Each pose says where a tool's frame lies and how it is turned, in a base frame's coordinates. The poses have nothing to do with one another.
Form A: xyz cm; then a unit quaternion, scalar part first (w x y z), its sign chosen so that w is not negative.
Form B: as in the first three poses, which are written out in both.
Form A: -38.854 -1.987 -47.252 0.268 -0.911 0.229 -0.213
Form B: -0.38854 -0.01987 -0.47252 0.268 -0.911 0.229 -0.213
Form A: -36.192 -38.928 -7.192 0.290 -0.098 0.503 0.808
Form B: -0.36192 -0.38928 -0.07192 0.290 -0.098 0.503 0.808
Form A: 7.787 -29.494 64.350 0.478 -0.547 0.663 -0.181
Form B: 0.07787 -0.29494 0.64350 0.478 -0.547 0.663 -0.181
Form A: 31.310 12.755 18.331 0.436 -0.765 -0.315 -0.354
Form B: 0.31310 0.12755 0.18331 0.436 -0.765 -0.315 -0.354
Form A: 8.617 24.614 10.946 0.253 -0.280 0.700 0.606
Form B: 0.08617 0.24614 0.10946 0.253 -0.280 0.700 0.606
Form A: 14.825 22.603 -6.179 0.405 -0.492 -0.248 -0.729
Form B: 0.14825 0.22603 -0.06179 0.405 -0.492 -0.248 -0.729
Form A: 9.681 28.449 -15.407 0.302 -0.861 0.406 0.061
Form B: 0.09681 0.28449 -0.15407 0.302 -0.861 0.406 0.061
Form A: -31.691 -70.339 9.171 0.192 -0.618 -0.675 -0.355
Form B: -0.31691 -0.70339 0.09171 0.192 -0.618 -0.675 -0.355
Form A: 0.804 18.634 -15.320 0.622 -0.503 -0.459 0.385
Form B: 0.00804 0.18634 -0.15320 0.622 -0.503 -0.459 0.385
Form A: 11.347 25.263 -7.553 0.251 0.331 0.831 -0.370
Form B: 0.11347 0.25263 -0.07553 0.251 0.331 0.831 -0.370
